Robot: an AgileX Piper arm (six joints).
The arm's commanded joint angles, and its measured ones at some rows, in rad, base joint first. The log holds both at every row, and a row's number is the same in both.
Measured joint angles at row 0:
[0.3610, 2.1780, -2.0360, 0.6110, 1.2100, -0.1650]
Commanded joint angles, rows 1 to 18:
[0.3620, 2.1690, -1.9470, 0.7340, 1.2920, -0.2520]
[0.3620, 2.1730, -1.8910, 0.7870, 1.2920, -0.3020]
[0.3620, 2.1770, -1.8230, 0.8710, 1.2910, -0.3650]
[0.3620, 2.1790, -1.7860, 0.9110, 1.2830, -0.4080]
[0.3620, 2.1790, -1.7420, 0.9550, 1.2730, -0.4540]
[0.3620, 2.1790, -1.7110, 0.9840, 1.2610, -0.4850]
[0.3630, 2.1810, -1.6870, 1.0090, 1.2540, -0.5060]
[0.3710, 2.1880, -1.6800, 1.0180, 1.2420, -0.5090]
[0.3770, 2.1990, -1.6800, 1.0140, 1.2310, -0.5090]
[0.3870, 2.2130, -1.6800, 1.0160, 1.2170, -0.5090]
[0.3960, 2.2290, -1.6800, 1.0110, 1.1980, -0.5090]
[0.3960, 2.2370, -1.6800, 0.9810, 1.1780, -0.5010]
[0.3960, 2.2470, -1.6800, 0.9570, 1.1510, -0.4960]
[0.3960, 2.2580, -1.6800, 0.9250, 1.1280, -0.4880]
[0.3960, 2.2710, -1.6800, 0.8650, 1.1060, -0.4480]
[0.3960, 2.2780, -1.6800, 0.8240, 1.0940, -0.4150]
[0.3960, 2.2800, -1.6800, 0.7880, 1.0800, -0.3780]
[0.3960, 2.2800, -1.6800, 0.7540, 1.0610, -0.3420]
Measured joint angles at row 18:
[0.3960, 2.2800, -1.6860, 0.7960, 1.0850, -0.3910]
